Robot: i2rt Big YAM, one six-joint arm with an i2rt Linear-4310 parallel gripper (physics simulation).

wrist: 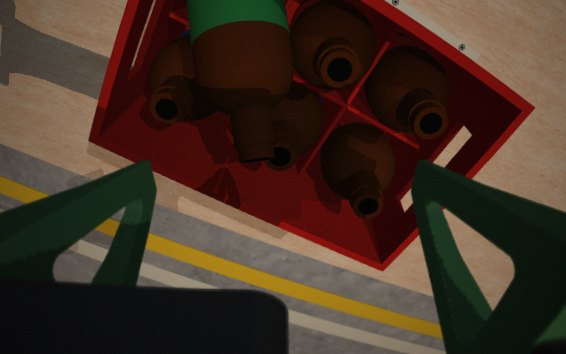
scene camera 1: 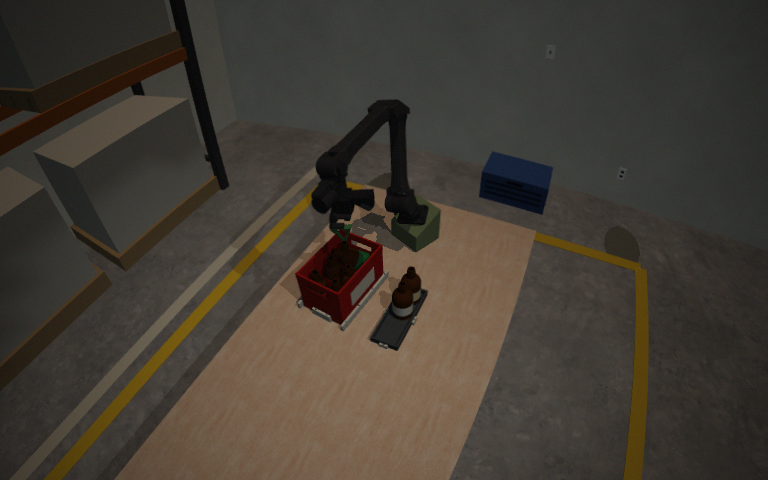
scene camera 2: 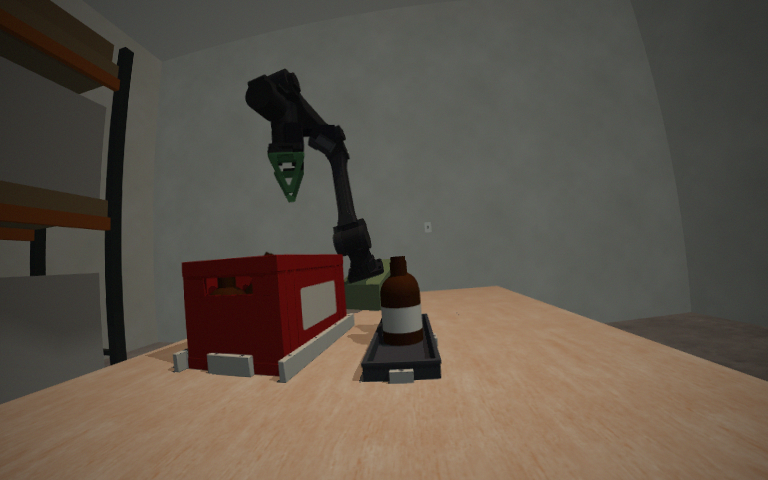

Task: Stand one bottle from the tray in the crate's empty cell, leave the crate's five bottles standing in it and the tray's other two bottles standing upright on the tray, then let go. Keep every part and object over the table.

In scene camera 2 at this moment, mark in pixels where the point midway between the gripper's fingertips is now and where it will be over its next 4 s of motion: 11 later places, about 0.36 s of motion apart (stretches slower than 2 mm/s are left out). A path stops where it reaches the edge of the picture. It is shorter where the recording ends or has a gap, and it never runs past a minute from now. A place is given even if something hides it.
My gripper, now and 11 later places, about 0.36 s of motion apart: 290, 197; 280, 208; 269, 218; 270, 227; 277, 248; 276, 261; 276, 264; 275, 265; 275, 264; 281, 256; 288, 246; 292, 237
